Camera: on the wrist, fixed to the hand. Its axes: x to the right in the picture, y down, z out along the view.
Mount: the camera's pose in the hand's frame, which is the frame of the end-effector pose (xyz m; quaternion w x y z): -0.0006 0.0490 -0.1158 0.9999 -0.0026 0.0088 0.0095
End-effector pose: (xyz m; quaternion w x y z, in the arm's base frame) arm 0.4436 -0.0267 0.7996 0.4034 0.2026 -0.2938 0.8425
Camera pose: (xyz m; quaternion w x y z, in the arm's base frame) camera 0.3927 0.0246 0.6967 0.3985 0.1913 -0.2944 0.8473
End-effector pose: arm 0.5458 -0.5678 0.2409 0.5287 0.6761 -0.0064 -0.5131
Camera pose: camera 0.6528 -0.5070 0.2667 0.5354 0.6791 -0.0068 -0.5021
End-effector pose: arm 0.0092 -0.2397 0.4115 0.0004 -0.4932 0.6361 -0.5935
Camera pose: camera -0.0891 -0.1613 0.4084 0.0008 0.4819 -0.6422 0.5961
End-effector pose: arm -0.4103 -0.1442 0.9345 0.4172 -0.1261 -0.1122 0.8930
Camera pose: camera -0.4081 -0.1644 0.8104 0.4093 -0.1361 -0.1096 0.8955
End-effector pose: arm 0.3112 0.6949 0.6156 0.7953 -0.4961 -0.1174 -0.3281
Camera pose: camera 0.3260 0.6092 0.5248 0.7981 -0.4963 -0.1048 -0.3252
